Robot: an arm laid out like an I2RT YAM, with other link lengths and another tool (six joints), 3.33 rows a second.
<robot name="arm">
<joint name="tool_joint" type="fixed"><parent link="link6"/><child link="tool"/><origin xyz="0.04 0.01 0.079" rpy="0 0.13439 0.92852"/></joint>
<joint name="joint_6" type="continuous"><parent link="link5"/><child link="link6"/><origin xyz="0.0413 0 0.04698" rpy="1.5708 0 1.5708"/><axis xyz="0 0 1"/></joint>
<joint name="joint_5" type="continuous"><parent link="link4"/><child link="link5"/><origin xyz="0.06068 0.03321 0.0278" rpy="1.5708 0 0"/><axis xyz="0 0 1"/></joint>
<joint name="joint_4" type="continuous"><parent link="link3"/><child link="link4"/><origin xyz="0.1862 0.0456 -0.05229" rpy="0 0 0"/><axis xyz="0 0 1"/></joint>
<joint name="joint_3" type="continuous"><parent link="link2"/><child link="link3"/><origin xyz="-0.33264 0 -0.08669" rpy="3.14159 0 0"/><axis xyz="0 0 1"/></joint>
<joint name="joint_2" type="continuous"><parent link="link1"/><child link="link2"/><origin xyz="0.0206 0.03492 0.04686" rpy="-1.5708 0 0"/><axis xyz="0 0 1"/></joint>
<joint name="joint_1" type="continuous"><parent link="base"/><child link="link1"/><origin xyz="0 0 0.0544" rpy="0 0 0"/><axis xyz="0 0 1"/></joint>
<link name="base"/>
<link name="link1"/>
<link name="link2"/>
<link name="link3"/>
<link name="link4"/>
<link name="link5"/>
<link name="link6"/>
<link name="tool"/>
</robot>
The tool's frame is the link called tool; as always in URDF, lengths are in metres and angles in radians. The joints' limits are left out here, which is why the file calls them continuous.
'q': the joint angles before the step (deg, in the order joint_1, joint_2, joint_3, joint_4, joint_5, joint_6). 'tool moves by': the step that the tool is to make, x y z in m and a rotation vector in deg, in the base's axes. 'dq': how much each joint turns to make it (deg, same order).
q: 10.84 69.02 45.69 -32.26 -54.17 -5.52
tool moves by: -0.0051 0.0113 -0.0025 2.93 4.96 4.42
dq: 1.19 2.98 0.53 -2.93 -4.98 -1.31
